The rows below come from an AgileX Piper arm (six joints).
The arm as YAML. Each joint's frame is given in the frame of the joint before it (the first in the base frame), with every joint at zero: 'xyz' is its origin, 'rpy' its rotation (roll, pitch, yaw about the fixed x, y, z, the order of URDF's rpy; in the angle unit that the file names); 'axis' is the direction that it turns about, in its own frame. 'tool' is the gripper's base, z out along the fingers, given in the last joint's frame.
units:
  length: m
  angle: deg
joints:
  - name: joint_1
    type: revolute
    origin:
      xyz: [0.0, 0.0, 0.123]
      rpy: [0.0, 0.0, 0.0]
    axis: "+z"
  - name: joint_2
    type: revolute
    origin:
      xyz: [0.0, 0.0, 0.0]
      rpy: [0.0, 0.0, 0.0]
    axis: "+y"
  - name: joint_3
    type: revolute
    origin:
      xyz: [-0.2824, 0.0, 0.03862]
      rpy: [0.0, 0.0, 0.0]
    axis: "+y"
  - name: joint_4
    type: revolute
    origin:
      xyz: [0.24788, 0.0, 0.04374]
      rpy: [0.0, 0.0, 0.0]
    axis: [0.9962, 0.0, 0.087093]
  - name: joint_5
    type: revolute
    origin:
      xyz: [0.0, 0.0, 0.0]
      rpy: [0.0, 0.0, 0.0]
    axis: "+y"
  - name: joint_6
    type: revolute
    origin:
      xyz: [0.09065, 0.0, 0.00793]
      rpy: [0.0, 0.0, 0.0]
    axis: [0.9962, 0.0, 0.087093]
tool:
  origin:
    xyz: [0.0, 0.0, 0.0]
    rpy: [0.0, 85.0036, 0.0]
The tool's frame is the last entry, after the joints.
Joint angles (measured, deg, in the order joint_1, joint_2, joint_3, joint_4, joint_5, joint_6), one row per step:
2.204, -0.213, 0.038, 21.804, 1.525, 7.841
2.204, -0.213, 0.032, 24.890, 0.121, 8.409
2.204, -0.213, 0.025, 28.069, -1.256, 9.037
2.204, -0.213, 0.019, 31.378, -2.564, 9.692
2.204, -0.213, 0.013, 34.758, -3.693, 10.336
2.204, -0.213, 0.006, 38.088, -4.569, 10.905
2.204, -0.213, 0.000, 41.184, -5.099, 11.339
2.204, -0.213, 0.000, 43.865, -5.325, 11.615
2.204, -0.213, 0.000, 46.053, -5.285, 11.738
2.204, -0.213, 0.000, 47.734, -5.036, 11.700
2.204, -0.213, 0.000, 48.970, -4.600, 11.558
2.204, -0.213, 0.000, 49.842, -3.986, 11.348
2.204, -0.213, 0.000, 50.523, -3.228, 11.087
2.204, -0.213, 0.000, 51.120, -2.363, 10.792
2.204, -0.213, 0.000, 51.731, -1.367, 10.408
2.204, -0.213, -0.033, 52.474, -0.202, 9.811
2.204, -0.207, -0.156, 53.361, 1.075, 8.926
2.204, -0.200, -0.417, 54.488, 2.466, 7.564
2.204, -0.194, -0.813, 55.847, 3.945, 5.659
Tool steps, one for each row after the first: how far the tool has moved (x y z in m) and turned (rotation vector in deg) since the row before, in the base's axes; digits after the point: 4 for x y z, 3 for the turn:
-0.0001, -0.0008, 0.0021, 3.737, -1.149, -0.232
-0.0002, -0.0010, 0.0020, 3.891, -1.094, -0.262
-0.0002, -0.0012, 0.0017, 4.046, -0.998, -0.269
-0.0002, -0.0012, 0.0014, 4.094, -0.815, -0.220
-0.0001, -0.0011, 0.0009, 3.951, -0.585, -0.132
-0.0001, -0.0009, 0.0004, 3.556, -0.301, 0.011
0.0000, -0.0005, 0.0000, 2.961, -0.070, 0.135
0.0000, -0.0002, -0.0003, 2.295, 0.109, 0.246
0.0001, 0.0001, -0.0004, 1.612, 0.235, 0.328
0.0001, 0.0004, -0.0006, 1.049, 0.339, 0.416
0.0001, 0.0007, -0.0007, 0.602, 0.435, 0.514
0.0001, 0.0009, -0.0008, 0.347, 0.512, 0.608
0.0001, 0.0010, -0.0009, 0.219, 0.566, 0.686
0.0001, 0.0012, -0.0010, 0.132, 0.636, 0.788
0.0000, 0.0015, -0.0009, 0.036, 0.691, 0.924
-0.0001, 0.0016, -0.0005, -0.117, 0.644, 1.019
-0.0002, 0.0018, 0.0003, -0.363, 0.517, 1.121
-0.0004, 0.0020, 0.0011, -0.683, 0.341, 1.213

